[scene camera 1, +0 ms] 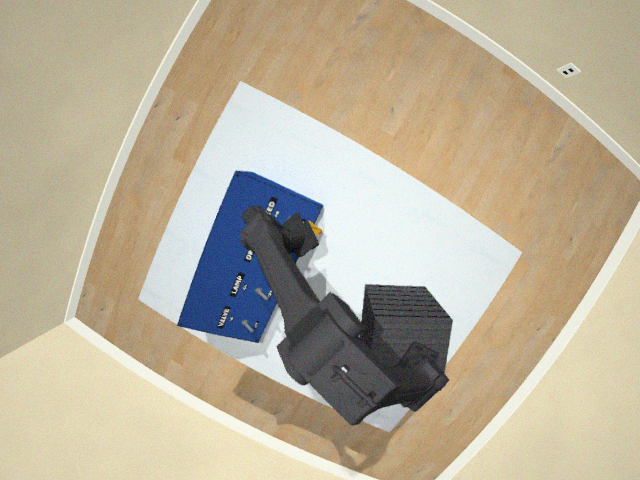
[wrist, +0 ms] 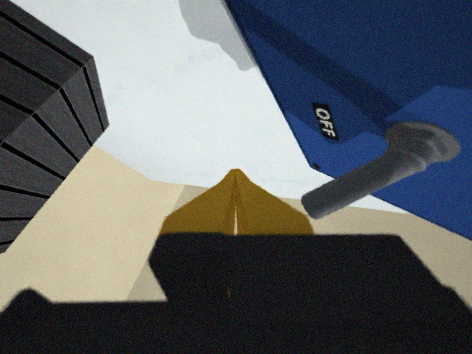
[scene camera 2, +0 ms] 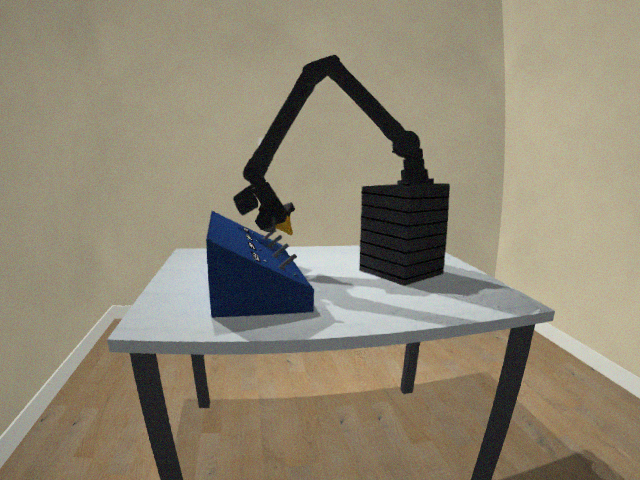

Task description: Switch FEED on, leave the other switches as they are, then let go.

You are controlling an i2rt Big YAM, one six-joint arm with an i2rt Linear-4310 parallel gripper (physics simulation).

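Frame: origin at the arm's base, x left, y up, z ahead, level; centimetres.
Seen in the pictures: gripper, between the fingertips: (scene camera 1: 320,231) (wrist: 235,176) (scene camera 2: 291,234); arm's base, origin of its link: (scene camera 1: 414,365) (scene camera 2: 415,184).
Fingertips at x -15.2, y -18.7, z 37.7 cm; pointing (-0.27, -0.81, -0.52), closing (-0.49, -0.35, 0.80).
Note:
Pixels of each thing's top centre, then the offset from my fingertips to it. Level surfaces: height alone.
- FEED label, centre of its top: (scene camera 1: 268,211) dy +2.5, dx +2.0, dz +15.5 cm
- end lever, centre of its top: (wrist: 352,224) dy +2.4, dx +1.3, dz +7.3 cm
- LAMP lever, centre of its top: (scene camera 1: 261,297) dy +2.4, dx +25.2, dz +5.4 cm
- VALVE lever, centre of its top: (scene camera 1: 247,329) dy +2.4, dx +37.2, dz +4.4 cm
- white table, height of its surface: dy -10.7 cm
The blue switch panel (scene camera 1: 217,248) (scene camera 2: 248,284) (wrist: 415,45) slopes down towards the arm's base. The FEED label (scene camera 1: 271,205) is partly covered in scene camera 1, where the arm hides the FEED lever. The end lever (wrist: 365,182) in the wrist view, apparently FEED, slants over towards the side of its OFF mark (wrist: 325,121). My gripper (scene camera 1: 318,230) (scene camera 2: 290,232) (wrist: 235,176) is shut and empty, its yellow tips near the panel's lower edge, left of the lever's free end in the wrist view. A gap shows between them there. Contact elsewhere is hidden.
The LAMP lever (scene camera 1: 262,293) and the VALVE lever (scene camera 1: 248,326) stand farther along the panel. The fourth switch is mostly hidden under the arm in scene camera 1. The dark ribbed pedestal (scene camera 1: 408,325) (scene camera 2: 403,235) (wrist: 40,105) stands on the white table (scene camera 1: 439,227) (scene camera 2: 170,294).

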